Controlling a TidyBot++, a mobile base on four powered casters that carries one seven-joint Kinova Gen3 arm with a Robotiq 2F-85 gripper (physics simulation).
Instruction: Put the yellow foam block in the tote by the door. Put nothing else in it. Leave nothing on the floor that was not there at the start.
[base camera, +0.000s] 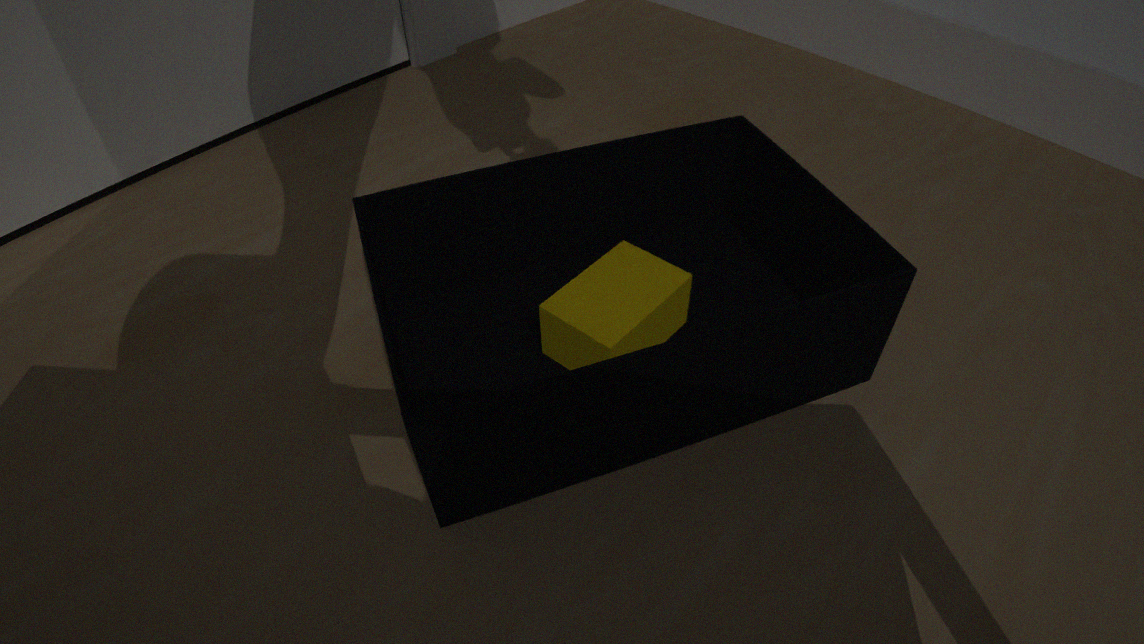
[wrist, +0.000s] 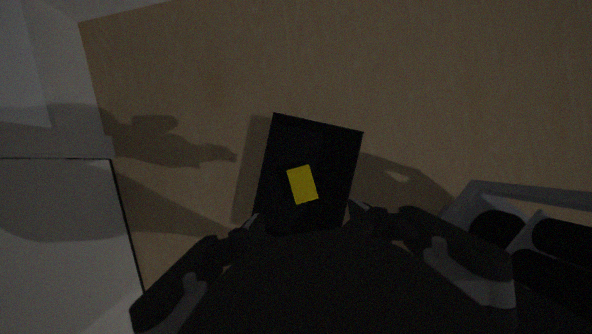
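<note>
The yellow foam block lies inside the black tote. The tote stands on the floor, in the middle of the base camera view and at the centre of the wrist view. No other thing can be made out in its dark inside. My gripper is open and empty, high above the tote, its two fingertips apart at the near end of the tote in the wrist view. The gripper itself does not show in the base camera view; a shadow of the arm falls on the floor behind the tote.
A white door or panel with a dark lower edge stands at the left. A pale wall runs along the right back. Part of the grey mobile base with dark round parts shows at the right of the wrist view. Shadows cover much of the floor.
</note>
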